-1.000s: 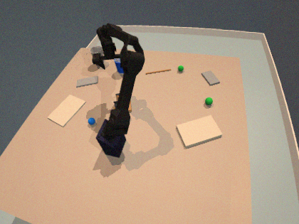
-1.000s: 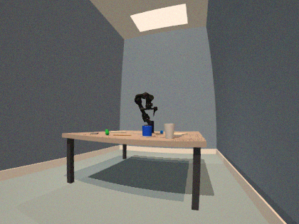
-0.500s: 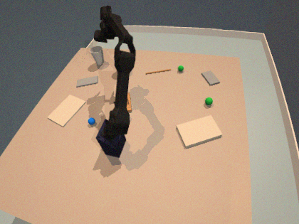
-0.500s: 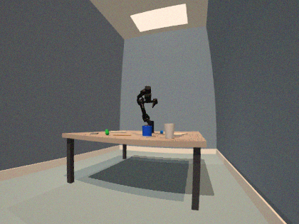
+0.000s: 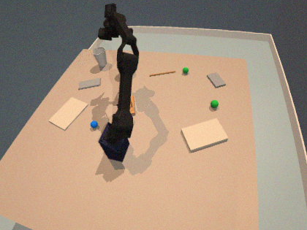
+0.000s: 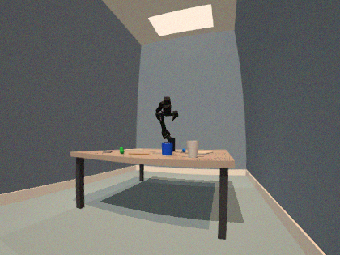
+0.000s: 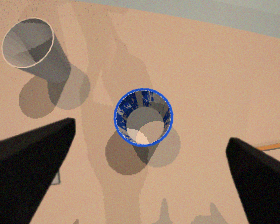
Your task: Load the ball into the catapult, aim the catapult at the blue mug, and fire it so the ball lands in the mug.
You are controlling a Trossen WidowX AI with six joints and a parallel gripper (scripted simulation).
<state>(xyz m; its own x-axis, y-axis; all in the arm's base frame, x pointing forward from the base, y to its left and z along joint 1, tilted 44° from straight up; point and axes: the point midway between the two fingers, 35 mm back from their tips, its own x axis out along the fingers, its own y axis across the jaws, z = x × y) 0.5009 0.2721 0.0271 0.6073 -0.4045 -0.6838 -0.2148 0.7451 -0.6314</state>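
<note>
My gripper tip is now 350 mm past the purple ball, 160 mm to the left of it and 220 mm above it. From my gripper tip the other things lie so: grey cup (90 mm ahead, 250 mm to the left, 250 mm below); then thin wooden stick (70 mm ahead, 220 mm to the right, 280 mm below); then blue mug (40 mm ahead, 30 mm to the left, 250 mm below).
</note>
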